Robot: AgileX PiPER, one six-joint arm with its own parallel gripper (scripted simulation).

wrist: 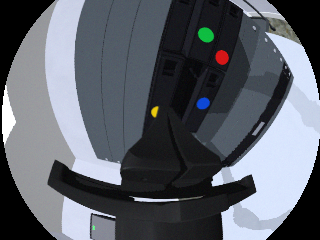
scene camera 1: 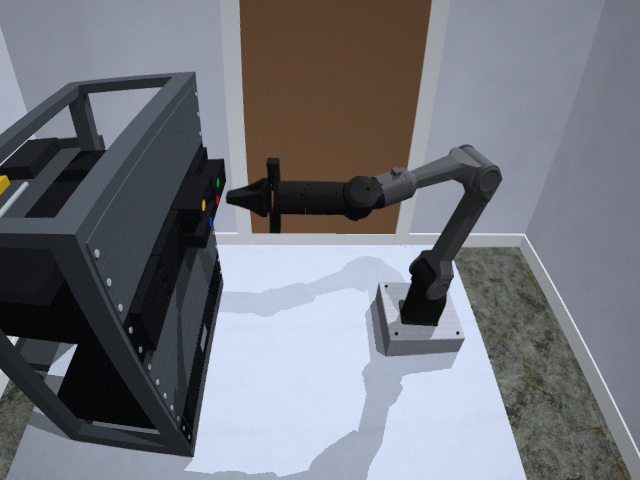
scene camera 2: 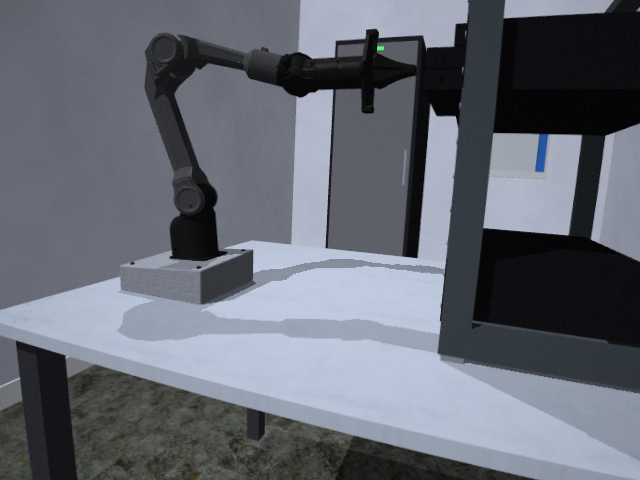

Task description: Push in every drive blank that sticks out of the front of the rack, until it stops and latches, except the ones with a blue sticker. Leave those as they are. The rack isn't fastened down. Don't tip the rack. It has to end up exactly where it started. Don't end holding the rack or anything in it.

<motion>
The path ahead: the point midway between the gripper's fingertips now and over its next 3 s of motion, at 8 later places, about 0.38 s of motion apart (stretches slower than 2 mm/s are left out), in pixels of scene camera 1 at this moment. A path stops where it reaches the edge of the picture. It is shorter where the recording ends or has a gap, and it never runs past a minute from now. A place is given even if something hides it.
My gripper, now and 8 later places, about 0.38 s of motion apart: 227, 197; 211, 197; 207, 196; 205, 196; 201, 196; 197, 196; 194, 196; 191, 196; 190, 196
</motion>
